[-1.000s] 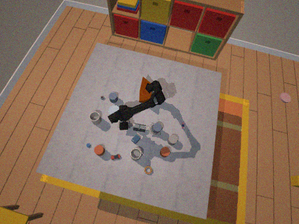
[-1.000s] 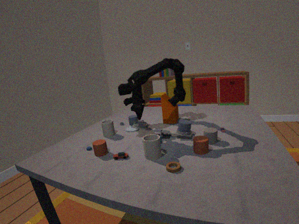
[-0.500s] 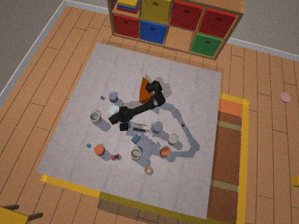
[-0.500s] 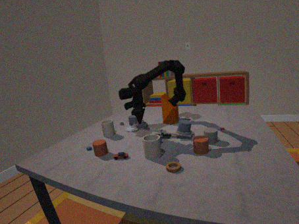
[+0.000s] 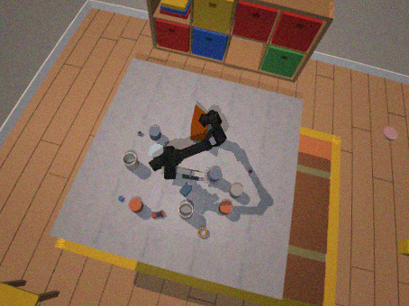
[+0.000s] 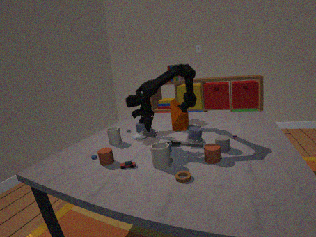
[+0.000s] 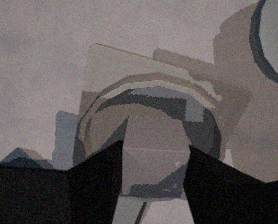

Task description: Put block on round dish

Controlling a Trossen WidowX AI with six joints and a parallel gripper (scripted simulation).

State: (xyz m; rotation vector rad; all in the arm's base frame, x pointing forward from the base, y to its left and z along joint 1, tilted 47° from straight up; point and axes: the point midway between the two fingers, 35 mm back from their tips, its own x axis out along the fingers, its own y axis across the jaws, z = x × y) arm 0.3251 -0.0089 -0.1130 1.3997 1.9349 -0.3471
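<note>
Right now my gripper tip is 13 cm to the left of the pale round dish, 10 cm past it and 8 cm above it. Also, from my gripper tip: grey piece (1 cm above); then red toy car (26 cm ahead, 7 cm below, 2 cm to the left); then grey-blue cup (20 cm to the right, 19 cm behind, 4 cm below).
</note>
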